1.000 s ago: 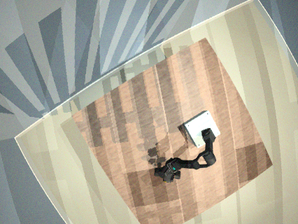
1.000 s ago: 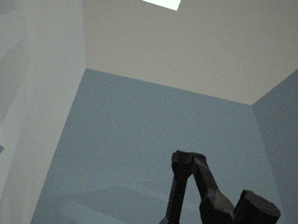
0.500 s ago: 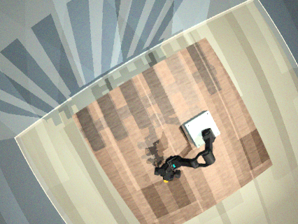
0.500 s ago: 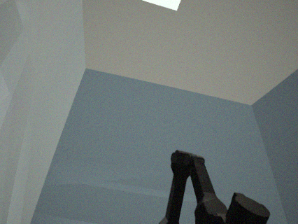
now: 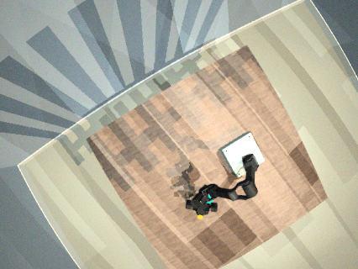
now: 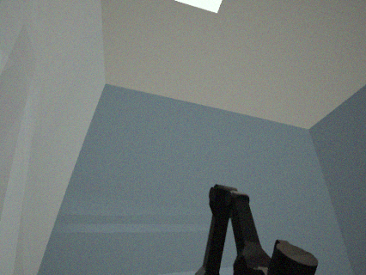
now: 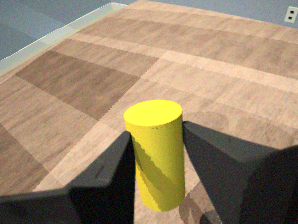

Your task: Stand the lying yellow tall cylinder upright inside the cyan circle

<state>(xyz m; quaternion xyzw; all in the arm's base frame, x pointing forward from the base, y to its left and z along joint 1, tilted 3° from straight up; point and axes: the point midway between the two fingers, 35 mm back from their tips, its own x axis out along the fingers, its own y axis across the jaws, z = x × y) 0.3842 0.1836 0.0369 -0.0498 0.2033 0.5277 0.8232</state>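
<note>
The cyan circle is 9 cm behind my gripper tip, 3 cm to the right of it and 12 cm below it. From my gripper tip the other things lie so: yellow tall cylinder 2 cm below.
</note>
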